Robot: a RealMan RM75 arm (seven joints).
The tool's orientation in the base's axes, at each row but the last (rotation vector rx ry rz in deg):
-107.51 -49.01 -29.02
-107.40 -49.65 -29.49
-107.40 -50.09 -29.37
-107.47 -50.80 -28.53
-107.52 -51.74 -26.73
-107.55 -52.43 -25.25
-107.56 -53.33 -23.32
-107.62 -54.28 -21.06
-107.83 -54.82 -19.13
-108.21 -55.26 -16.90
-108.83 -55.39 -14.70
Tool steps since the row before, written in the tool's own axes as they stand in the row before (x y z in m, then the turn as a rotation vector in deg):
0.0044 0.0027 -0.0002 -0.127 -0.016 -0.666
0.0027 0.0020 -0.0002 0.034 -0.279 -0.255
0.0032 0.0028 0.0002 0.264 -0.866 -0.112
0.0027 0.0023 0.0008 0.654 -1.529 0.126
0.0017 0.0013 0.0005 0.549 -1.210 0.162
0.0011 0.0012 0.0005 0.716 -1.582 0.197
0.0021 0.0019 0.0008 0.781 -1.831 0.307
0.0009 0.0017 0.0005 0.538 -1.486 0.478
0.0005 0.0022 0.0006 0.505 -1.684 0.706
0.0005 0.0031 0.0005 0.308 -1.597 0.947
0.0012 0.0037 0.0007 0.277 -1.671 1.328
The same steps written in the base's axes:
0.0049 0.0006 0.0014 -0.082 -0.637 0.217
0.0033 0.0002 0.0007 -0.183 -0.140 0.301
0.0042 0.0005 0.0004 -0.480 0.229 0.741
0.0035 0.0011 0.0001 -0.737 0.761 1.288
0.0021 0.0008 0.0001 -0.566 0.669 1.011
0.0016 0.0006 -0.0003 -0.741 0.861 1.328
0.0027 0.0011 -0.0002 -0.897 1.045 1.469
0.0018 0.0004 -0.0008 -0.823 1.002 1.022
0.0018 0.0002 -0.0014 -1.029 1.225 1.015
0.0025 0.0000 -0.0020 -1.141 1.310 0.724
0.0033 0.0003 -0.0022 -1.297 1.625 0.557

